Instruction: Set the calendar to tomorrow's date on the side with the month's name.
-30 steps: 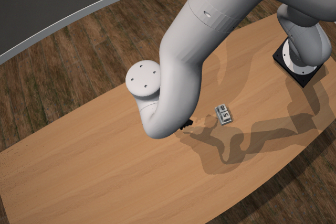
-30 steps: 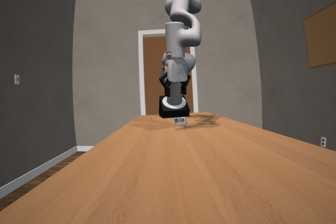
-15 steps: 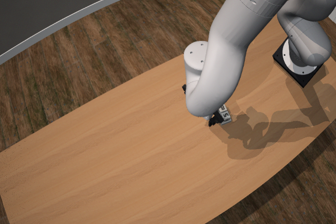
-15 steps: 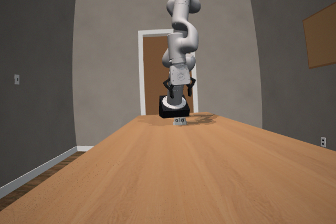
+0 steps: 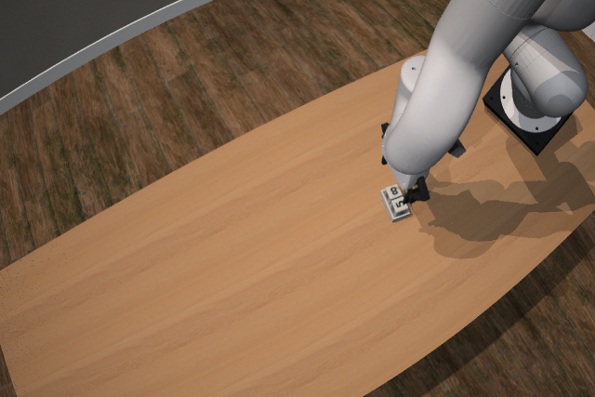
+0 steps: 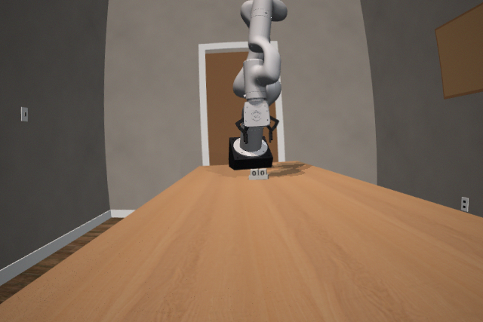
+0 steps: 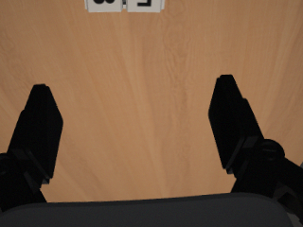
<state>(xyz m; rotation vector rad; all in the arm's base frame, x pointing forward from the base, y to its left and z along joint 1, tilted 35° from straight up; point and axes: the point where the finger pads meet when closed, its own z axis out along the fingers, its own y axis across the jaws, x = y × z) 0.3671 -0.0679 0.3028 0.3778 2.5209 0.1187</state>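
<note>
The white digit cube is 130 mm below my hand, 20 mm to the right of it and 20 mm behind it. The rest, counted from my hand: calendar tray (140 mm below, 20 mm behind).
</note>
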